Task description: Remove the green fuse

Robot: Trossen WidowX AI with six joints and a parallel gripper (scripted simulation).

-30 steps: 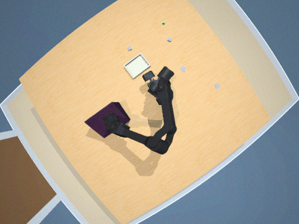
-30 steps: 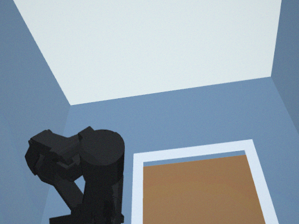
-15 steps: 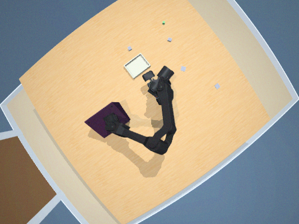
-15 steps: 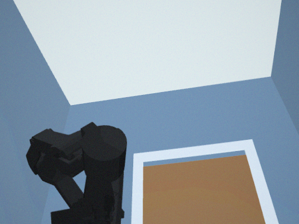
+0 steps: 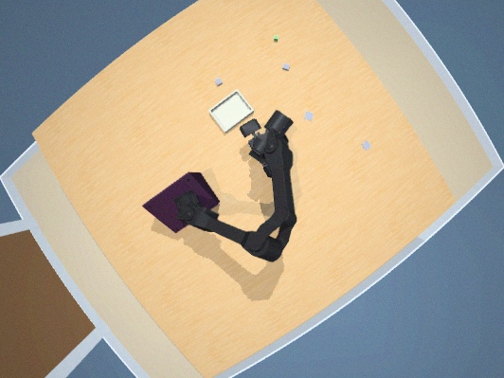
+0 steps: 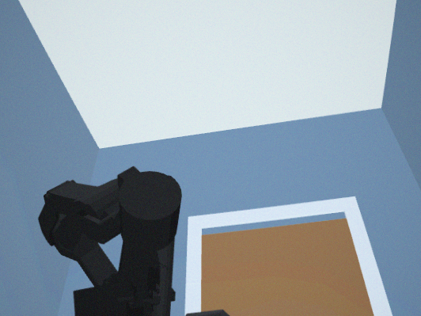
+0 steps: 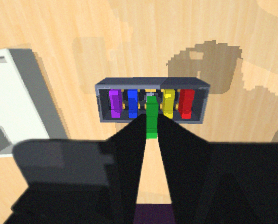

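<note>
My gripper tip is now 2 cm to the right of the blue fuse and 4 cm above it. From my gripper tip the other things lie so: green fuse (1 cm below); then purple fuse (4 cm to the left, 4 cm below); then yellow fuse (2 cm to the right, 4 cm below).
</note>
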